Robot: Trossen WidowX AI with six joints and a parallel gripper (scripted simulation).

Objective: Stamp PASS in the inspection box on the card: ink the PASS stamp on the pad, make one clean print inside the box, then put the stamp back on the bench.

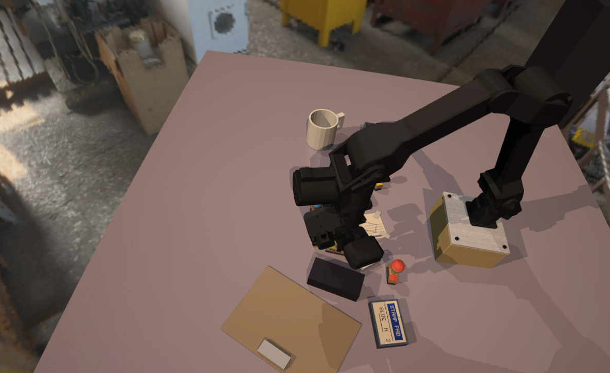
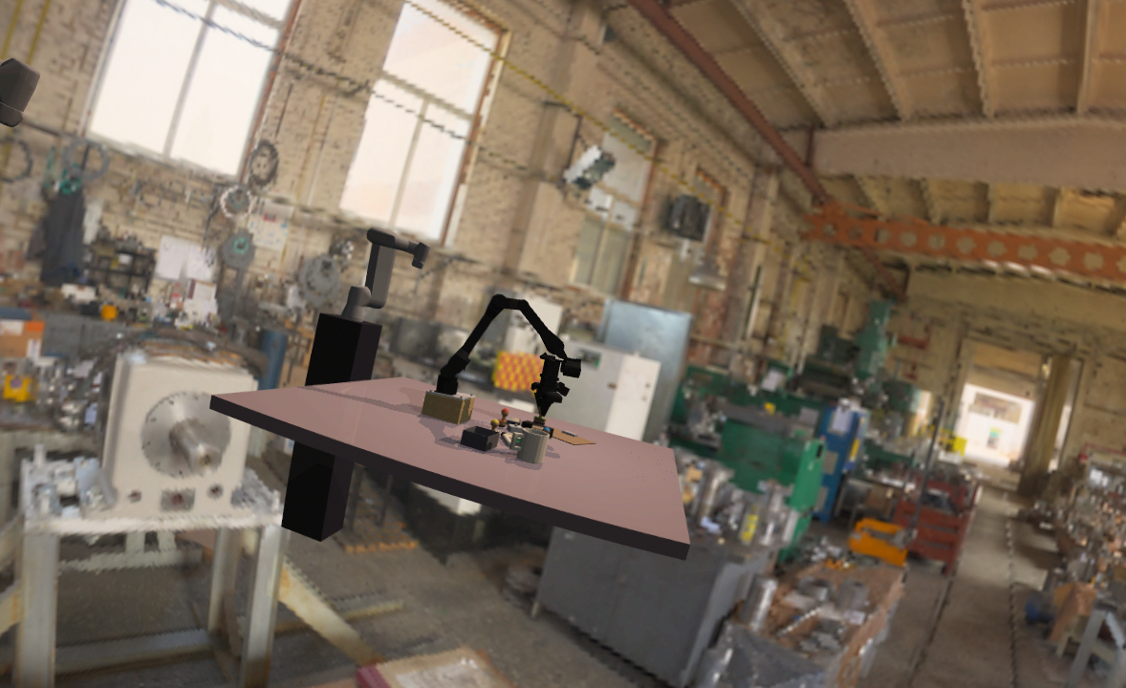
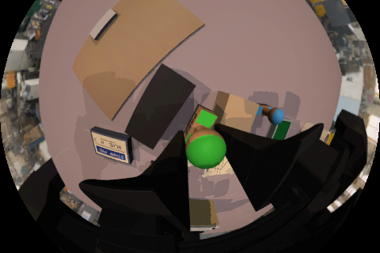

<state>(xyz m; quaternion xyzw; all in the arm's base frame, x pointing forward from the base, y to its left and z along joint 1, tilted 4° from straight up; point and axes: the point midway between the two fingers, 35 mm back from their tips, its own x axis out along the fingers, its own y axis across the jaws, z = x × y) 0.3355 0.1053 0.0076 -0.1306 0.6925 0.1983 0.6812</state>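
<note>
Now: the black square pad 6 cm below my gripper tip, 5 cm to the left of it and 1 cm behind it. Round my gripper tip: brown box (6 cm to the right, 6 cm below, 1 cm ahead); blue-knobbed stamp (12 cm to the right, 6 cm below, 4 cm ahead); green-knobbed PASS stamp (1 cm below).
</note>
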